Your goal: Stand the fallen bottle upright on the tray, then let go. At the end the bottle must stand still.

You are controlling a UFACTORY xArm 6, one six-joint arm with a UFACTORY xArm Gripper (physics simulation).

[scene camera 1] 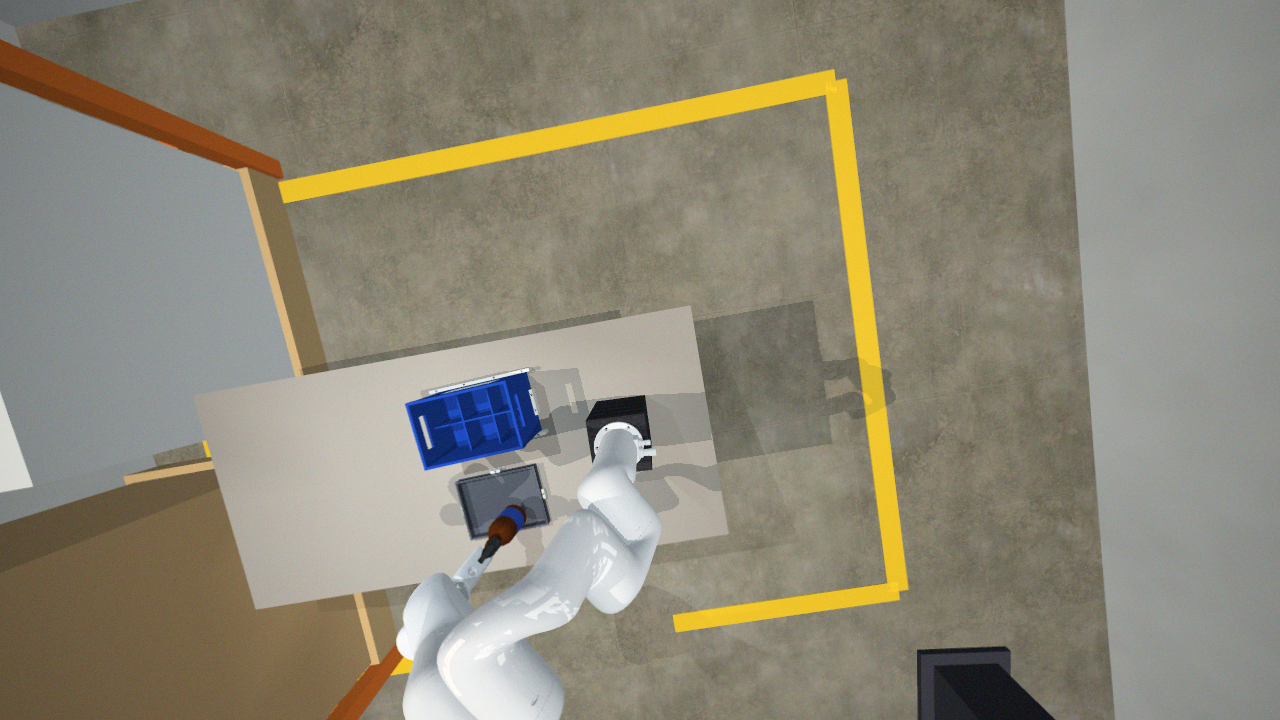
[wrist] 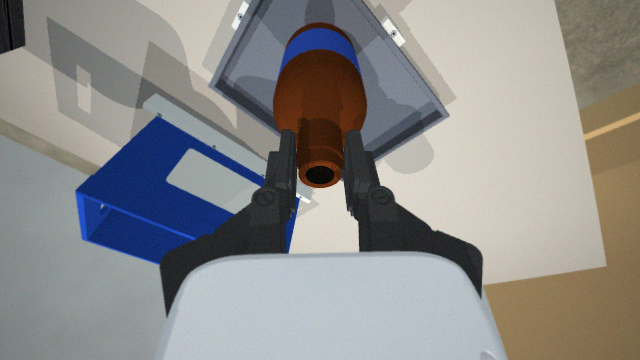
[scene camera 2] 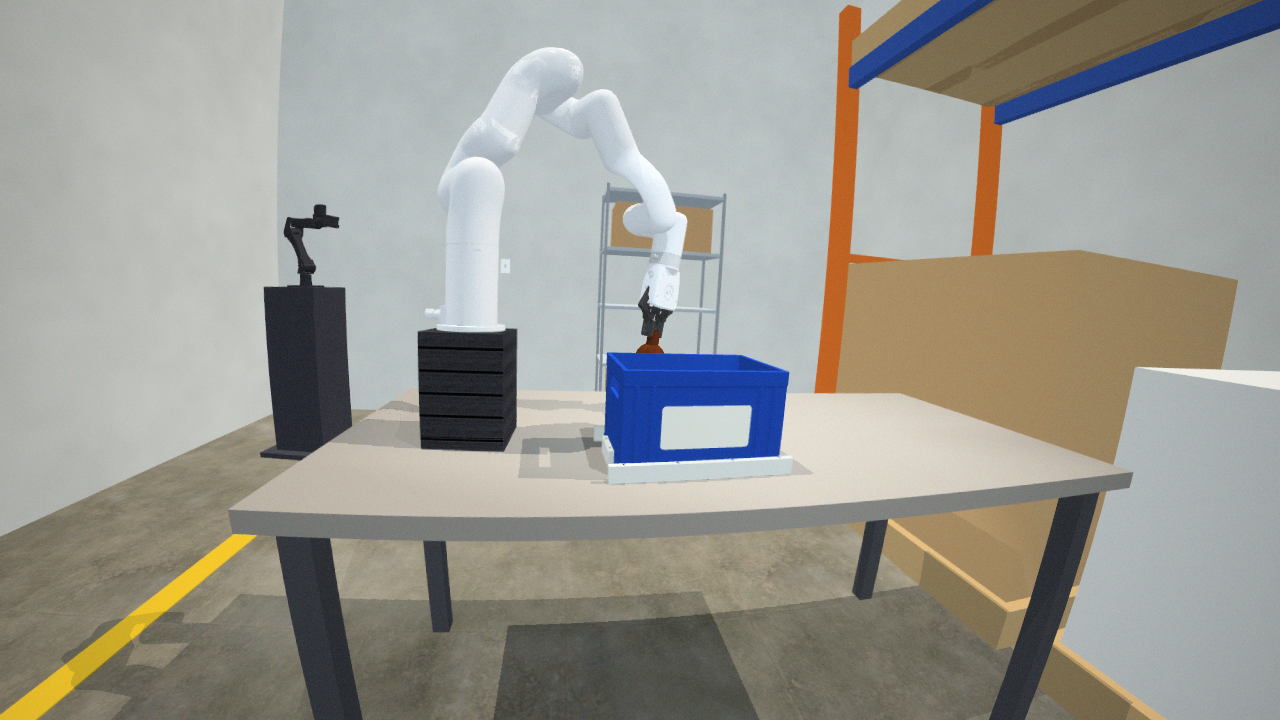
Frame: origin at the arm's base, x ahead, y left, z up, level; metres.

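Seen in the pictures: gripper, fingertip midpoint: (scene camera 1: 494,544) (wrist: 320,147) (scene camera 2: 651,336); arm's base, link origin: (scene camera 1: 619,445) (scene camera 2: 471,329).
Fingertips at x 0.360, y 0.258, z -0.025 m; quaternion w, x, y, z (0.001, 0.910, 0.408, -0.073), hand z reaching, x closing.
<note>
Pixels of each thing's top centre, then the offset from my fingertips to it. Level surfaces: height alone.
- brown bottle, top centre: (wrist: 305,170) (scene camera 2: 651,329) (scene camera 1: 492,546) 0.002 m back, 0.007 m right, 0.018 m up
- grey tray, top centre: (wrist: 328,100) (scene camera 1: 501,503) 0.037 m ahead, 0.039 m right, 0.157 m down
- blue crate, top centre: (scene camera 2: 692,361) (wrist: 182,256) (scene camera 1: 464,426) 0.046 m ahead, 0.327 m right, 0.007 m down
- table, surface height: 0.183 m down
The brown bottle (scene camera 1: 504,526) (scene camera 2: 650,348) (wrist: 320,90) with a blue band stands roughly upright, its neck towards my gripper; a slight tilt cannot be ruled out. My gripper (scene camera 1: 491,542) (scene camera 2: 656,332) (wrist: 320,147) is shut on the bottle's neck, with one finger on each side and the open mouth showing between them in the wrist view. The bottle is over the grey tray (scene camera 1: 487,492) (wrist: 400,100). Its underside is hidden, so whether it touches the tray cannot be told. In scene camera 2 the blue crate hides the tray and the bottle's lower part.
A blue crate (scene camera 1: 528,402) (scene camera 2: 640,429) (wrist: 150,150) with compartments stands on the table (scene camera 1: 295,483) (scene camera 2: 895,447) beside the tray. The arm's black base block (scene camera 1: 629,407) (scene camera 2: 467,389) stands on the table. Orange racking (scene camera 2: 838,179) and a large brown box (scene camera 2: 1011,358) stand beyond the table's edge.
</note>
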